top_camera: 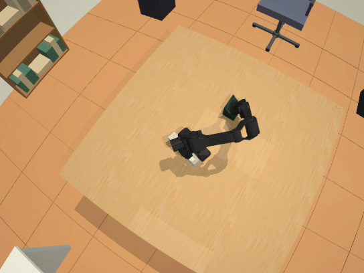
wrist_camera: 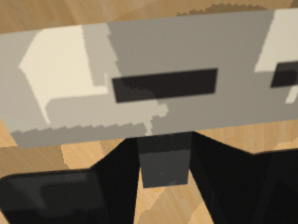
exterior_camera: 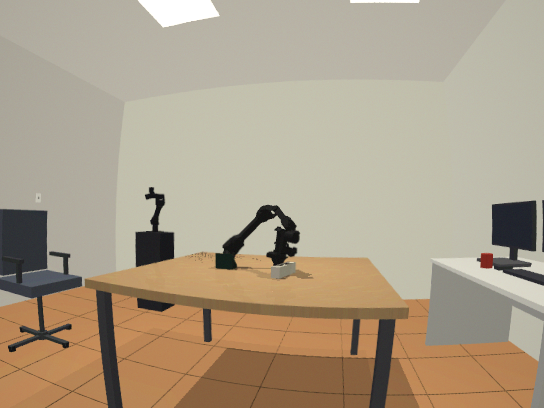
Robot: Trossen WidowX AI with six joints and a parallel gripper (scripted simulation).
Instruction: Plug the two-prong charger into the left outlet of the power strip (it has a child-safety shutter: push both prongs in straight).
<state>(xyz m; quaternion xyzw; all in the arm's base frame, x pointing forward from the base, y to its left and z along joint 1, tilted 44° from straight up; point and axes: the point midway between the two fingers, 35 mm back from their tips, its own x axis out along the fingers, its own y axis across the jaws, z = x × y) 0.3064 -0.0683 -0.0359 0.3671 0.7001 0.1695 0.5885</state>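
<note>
My gripper tip is now 20 mm short of the black two-prong charger, 10 mm to the left of it and 10 mm below it.
</note>
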